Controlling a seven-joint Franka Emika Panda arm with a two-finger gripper.
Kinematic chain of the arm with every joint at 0, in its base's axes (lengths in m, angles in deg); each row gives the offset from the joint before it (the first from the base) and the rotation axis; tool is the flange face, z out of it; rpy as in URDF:
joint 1: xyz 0 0 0.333 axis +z
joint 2: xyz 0 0 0 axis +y
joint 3: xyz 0 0 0.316 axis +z
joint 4: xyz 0.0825 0 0 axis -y
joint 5: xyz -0.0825 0 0.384 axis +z
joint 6: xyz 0 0 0 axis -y
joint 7: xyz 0.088 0 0 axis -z
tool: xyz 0 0 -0.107 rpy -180 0 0
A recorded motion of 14 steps. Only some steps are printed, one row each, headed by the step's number.
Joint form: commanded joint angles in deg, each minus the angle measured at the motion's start. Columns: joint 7, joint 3, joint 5, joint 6, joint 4, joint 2, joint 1.
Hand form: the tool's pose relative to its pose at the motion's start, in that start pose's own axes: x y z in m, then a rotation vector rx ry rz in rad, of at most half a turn. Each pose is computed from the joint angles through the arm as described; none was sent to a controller.
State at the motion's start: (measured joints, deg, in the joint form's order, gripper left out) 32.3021 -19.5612 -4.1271 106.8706 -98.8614 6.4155 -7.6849
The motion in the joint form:
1: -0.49 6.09 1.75 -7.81 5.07 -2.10 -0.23
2: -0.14 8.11 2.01 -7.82 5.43 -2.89 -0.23
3: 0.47 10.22 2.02 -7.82 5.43 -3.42 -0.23
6: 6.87 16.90 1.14 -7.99 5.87 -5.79 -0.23
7: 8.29 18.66 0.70 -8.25 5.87 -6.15 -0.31
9: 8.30 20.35 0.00 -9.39 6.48 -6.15 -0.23
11: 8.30 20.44 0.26 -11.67 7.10 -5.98 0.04
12: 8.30 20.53 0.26 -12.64 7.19 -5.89 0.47
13: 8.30 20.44 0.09 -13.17 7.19 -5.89 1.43
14: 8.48 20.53 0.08 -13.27 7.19 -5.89 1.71
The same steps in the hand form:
1: -0.0386 -0.0381 -0.0558 0.0391 -0.0329 -0.0951
2: -0.0518 -0.0512 -0.0685 0.0603 -0.0212 -0.1217
3: -0.0661 -0.0652 -0.0759 0.0711 -0.0151 -0.1469
6: -0.1154 -0.1014 -0.1099 0.1044 0.0237 -0.1492
7: -0.1282 -0.1101 -0.1148 0.1034 0.0295 -0.1540
9: -0.1413 -0.1191 -0.1199 0.0913 0.0326 -0.1853
11: -0.1459 -0.1193 -0.1200 0.0720 0.0074 -0.1914
12: -0.1507 -0.1215 -0.1189 0.0605 -0.0040 -0.2008
13: -0.1577 -0.1259 -0.1190 0.0528 -0.0074 -0.2163
14: -0.1607 -0.1279 -0.1192 0.0519 -0.0082 -0.2197

